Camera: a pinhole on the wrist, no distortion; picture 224 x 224 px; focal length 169.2 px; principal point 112.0 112.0 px. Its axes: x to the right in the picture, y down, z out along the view. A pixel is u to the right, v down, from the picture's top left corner.
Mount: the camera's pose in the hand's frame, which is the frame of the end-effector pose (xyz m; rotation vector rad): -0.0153 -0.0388 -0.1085 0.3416 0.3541 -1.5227
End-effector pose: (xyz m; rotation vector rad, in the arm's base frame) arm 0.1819 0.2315 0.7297 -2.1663 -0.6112 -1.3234
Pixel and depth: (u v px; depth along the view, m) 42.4 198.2 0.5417
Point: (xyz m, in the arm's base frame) 0.5683 0.6132 0.7974
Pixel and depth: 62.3 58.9 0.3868
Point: 0.2534 0.4832 0.5184
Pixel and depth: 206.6 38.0 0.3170
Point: -0.0210 0.5384 0.6253
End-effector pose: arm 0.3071 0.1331 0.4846 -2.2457 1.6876 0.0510
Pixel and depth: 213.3 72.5 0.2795
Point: 0.5898 0.2981 0.5077
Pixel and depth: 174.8 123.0 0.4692
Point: 0.7277 0.2752 0.3475
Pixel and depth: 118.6 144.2 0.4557
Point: 0.6136 0.2052 0.2483
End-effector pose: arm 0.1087 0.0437 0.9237 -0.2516 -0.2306 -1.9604
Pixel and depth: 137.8 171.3 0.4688
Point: -0.2091 0.1019 1.2255
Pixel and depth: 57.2 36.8 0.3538
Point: 0.1086 0.3006 1.1217
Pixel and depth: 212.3 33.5 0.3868
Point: -0.1927 0.4080 0.9893
